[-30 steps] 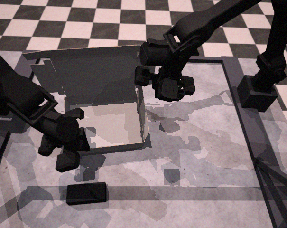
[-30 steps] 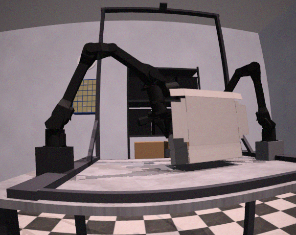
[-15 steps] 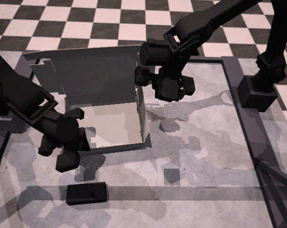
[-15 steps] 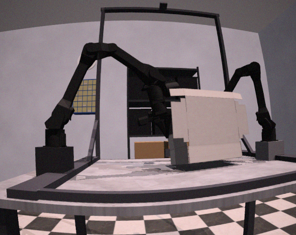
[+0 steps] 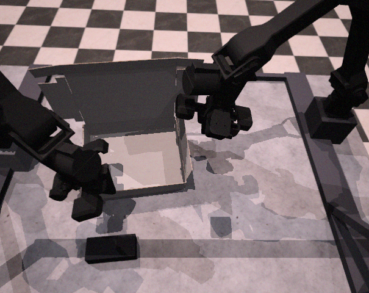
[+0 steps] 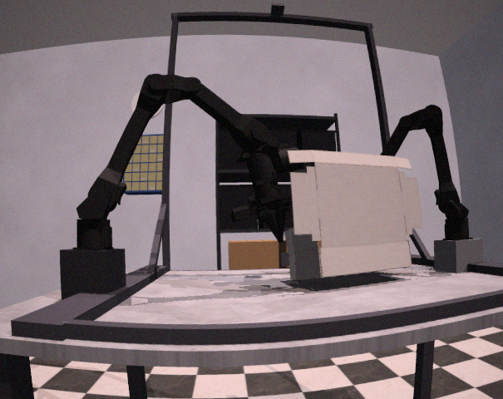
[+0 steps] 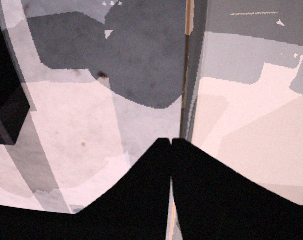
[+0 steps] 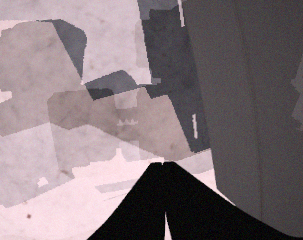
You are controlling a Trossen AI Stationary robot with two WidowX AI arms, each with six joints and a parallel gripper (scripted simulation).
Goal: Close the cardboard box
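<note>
Now: the black block 120 mm behind my left hand and 80 mm below it.
</note>
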